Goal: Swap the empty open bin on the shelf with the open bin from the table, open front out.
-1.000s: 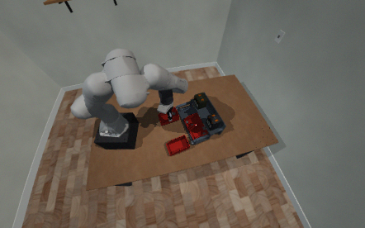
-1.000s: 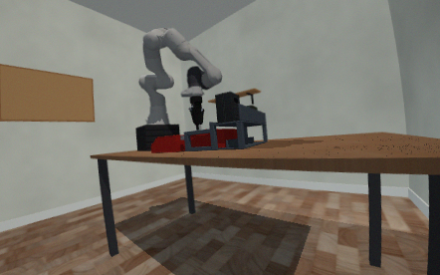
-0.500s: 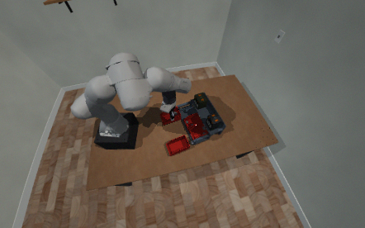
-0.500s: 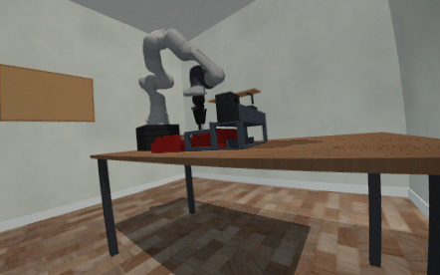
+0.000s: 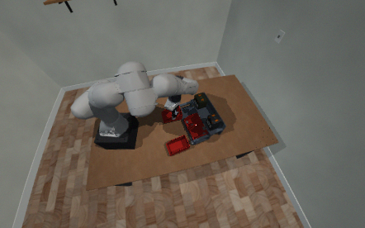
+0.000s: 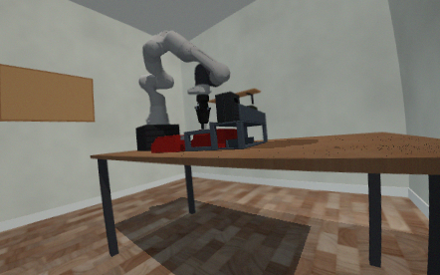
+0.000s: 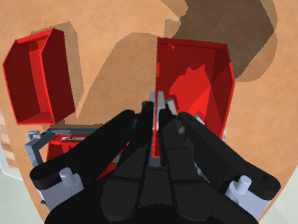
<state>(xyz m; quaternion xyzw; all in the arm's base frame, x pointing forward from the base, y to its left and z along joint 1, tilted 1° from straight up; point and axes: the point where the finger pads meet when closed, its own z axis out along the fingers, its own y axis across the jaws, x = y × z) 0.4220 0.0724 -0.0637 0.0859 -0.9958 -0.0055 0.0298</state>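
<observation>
Now: the grey shelf lip 90 mm ahead of my hand, 50 mm to the right of it and 100 mm below it. The rest, counted from my hand: black box 300 mm ahead, 120 mm to the right, 60 mm above.
</observation>
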